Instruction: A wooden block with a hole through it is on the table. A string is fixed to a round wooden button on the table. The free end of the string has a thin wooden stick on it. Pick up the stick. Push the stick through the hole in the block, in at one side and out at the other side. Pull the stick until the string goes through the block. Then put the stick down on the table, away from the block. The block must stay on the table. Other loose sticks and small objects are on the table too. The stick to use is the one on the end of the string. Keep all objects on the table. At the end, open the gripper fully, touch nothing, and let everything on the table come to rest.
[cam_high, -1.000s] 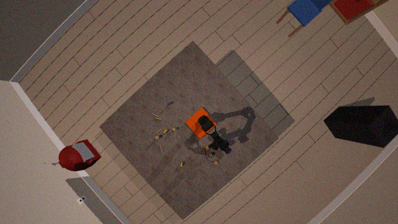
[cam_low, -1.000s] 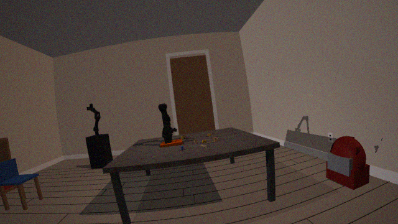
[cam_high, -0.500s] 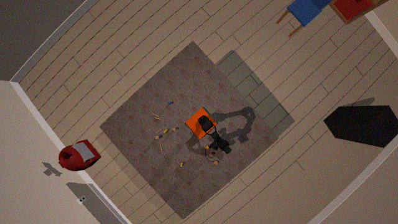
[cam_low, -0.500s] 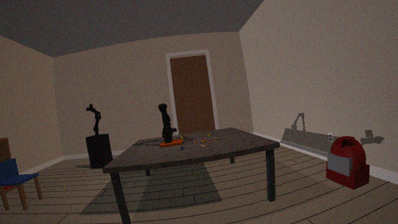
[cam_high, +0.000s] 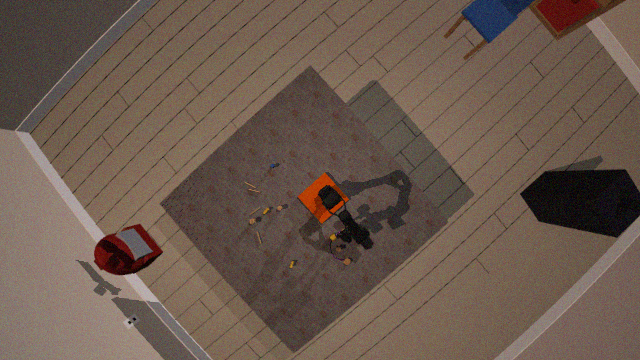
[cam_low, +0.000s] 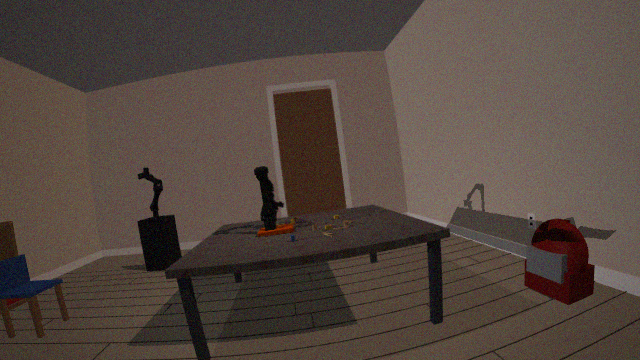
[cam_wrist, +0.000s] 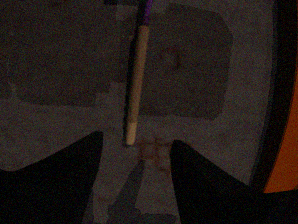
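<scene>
The thin wooden stick is 40 mm ahead of my gripper tip and 20 mm below it. Also, from my gripper tip: purple string (60 mm ahead, 20 mm below); then round wooden button (170 mm to the left, 150 mm ahead, 20 mm below); then blue piece (570 mm to the right, 140 mm ahead, 20 mm below).
</scene>
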